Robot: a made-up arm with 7 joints. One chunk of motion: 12 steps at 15 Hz.
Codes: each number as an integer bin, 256 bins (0 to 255) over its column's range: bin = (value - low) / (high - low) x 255, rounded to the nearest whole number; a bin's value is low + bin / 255 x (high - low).
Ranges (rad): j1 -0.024..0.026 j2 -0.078..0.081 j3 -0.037..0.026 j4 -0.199..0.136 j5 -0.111..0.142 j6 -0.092..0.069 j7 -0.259..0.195
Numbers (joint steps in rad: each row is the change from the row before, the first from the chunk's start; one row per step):
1: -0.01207 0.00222 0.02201 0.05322 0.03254 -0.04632 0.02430
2: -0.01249 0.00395 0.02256 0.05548 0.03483 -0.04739 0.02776
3: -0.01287 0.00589 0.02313 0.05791 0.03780 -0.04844 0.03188
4: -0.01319 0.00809 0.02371 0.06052 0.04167 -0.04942 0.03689
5: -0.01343 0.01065 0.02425 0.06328 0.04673 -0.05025 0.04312
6: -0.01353 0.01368 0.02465 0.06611 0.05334 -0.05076 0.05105
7: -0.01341 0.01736 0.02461 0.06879 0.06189 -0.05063 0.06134
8: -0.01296 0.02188 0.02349 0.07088 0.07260 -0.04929 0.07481
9: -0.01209 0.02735 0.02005 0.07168 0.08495 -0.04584 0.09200
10: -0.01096 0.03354 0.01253 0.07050 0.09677 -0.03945 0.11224
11: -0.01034 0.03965 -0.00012 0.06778 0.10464 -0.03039 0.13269
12: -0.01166 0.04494 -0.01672 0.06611 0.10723 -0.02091 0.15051
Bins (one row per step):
1: 61 129 239 192 145 72 159
2: 59 131 241 194 147 71 161
3: 57 135 243 196 150 69 163
4: 55 138 246 198 154 67 166
5: 54 142 248 200 159 66 170
6: 53 147 250 202 166 65 174
7: 54 153 249 204 174 66 180
8: 56 160 245 205 185 68 187
9: 61 169 231 206 197 73 197
10: 67 179 200 205 209 83 209
11: 70 189 149 203 217 98 220
12: 63 197 82 202 220 113 230

